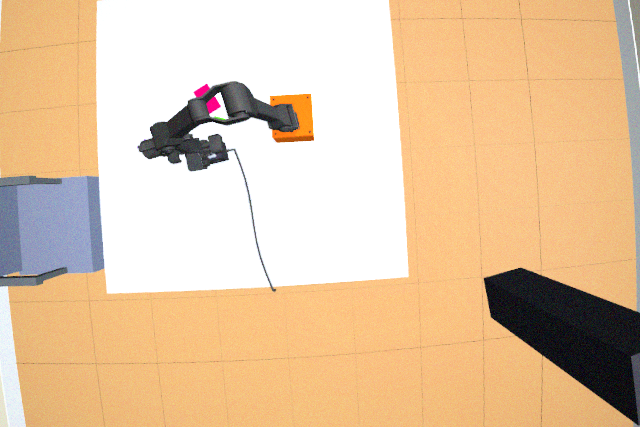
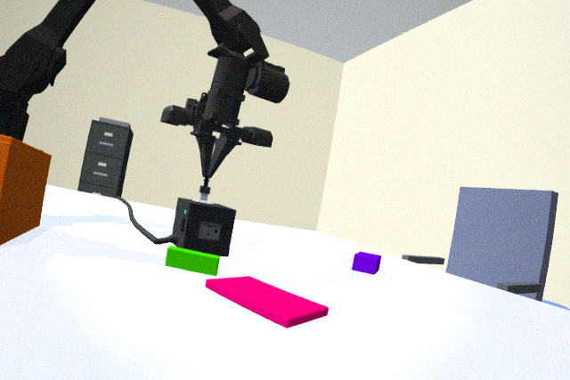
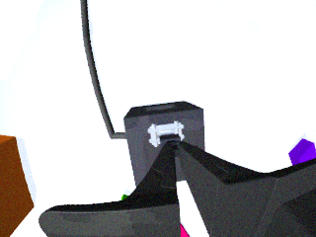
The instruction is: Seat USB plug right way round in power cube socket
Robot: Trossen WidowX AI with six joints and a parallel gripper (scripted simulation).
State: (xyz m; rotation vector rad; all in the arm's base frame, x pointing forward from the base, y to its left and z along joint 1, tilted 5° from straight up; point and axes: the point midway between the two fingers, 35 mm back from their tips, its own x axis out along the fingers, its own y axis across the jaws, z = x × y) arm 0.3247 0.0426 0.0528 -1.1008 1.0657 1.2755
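The USB plug is 2 cm below my gripper tip. The rest, counted from my gripper tip: flat pink slab 26 cm to the right, 11 cm below; green block 5 cm behind, 15 cm to the right, 11 cm below; USB socket 5 cm below.
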